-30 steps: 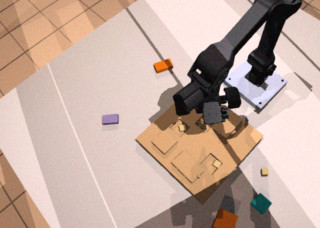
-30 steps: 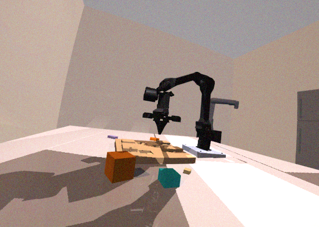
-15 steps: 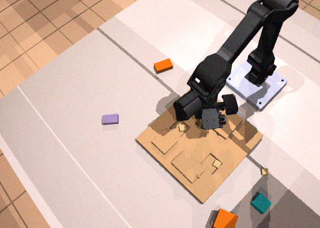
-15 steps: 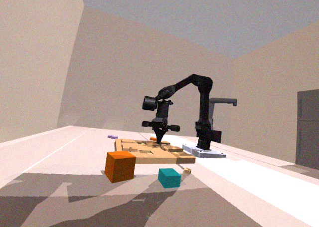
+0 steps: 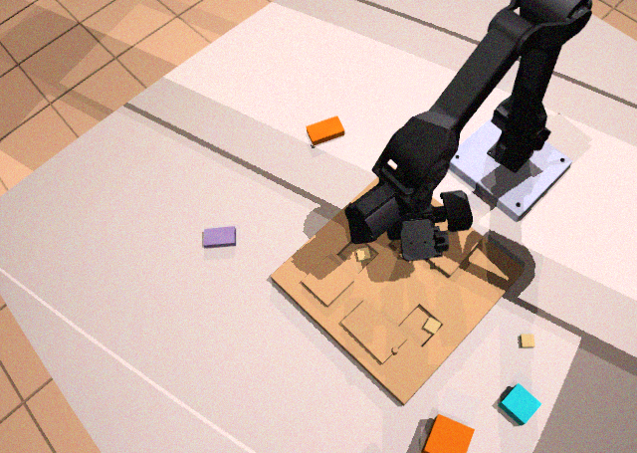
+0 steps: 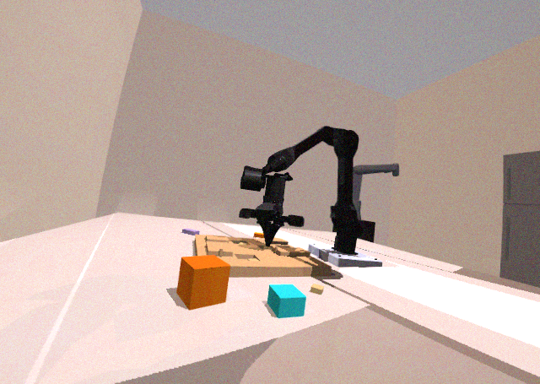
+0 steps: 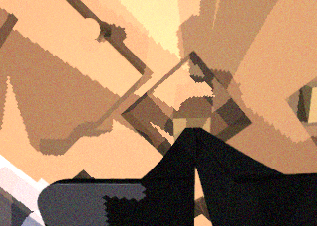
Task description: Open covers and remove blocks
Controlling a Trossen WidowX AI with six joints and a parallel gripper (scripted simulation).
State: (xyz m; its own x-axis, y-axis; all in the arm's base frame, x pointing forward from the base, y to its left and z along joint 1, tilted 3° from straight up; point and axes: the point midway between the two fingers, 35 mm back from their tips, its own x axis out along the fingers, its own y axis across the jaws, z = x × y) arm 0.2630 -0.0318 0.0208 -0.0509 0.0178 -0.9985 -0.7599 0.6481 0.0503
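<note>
My gripper tip is 5 cm short of the tan puzzle board and 1 cm to the right of it. The rest, counted from my gripper tip: purple block 21 cm ahead, 25 cm to the right, 2 cm below; flat orange block 8 cm behind, 26 cm to the right, 1 cm below; cyan block 9 cm ahead, 30 cm to the left, 1 cm below.
</note>
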